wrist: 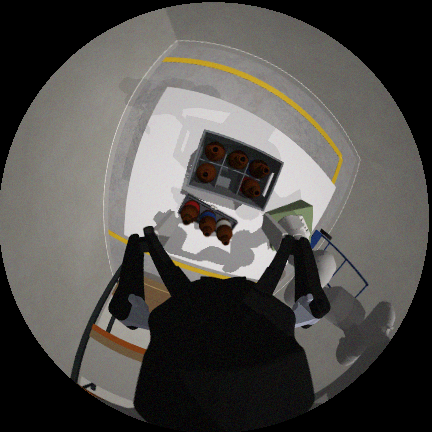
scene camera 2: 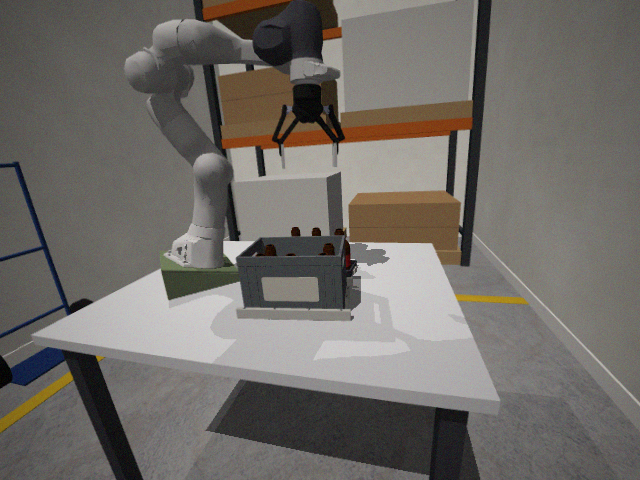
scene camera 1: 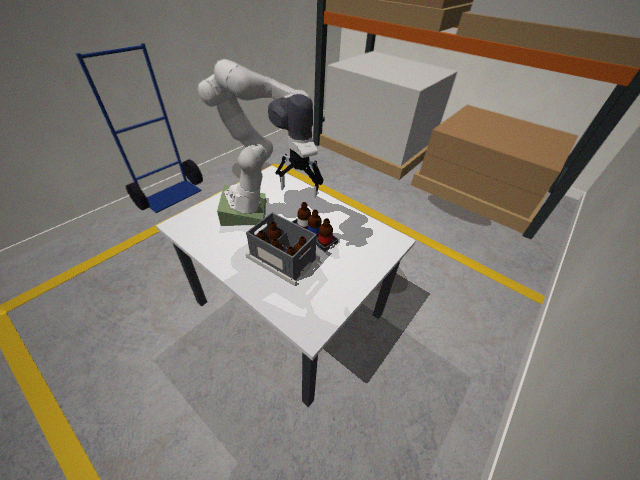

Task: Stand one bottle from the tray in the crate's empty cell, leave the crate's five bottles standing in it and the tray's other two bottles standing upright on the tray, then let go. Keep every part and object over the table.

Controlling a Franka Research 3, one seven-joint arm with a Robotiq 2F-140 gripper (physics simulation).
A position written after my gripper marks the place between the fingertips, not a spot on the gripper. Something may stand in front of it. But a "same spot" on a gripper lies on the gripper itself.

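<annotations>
You'd find my gripper in the wrist view [219, 219], and it shows in scene camera 1 and scene camera 2 as well. On my gripper, [scene camera 1: 317, 178] and [scene camera 2: 337, 129] are the same spot.
</annotations>
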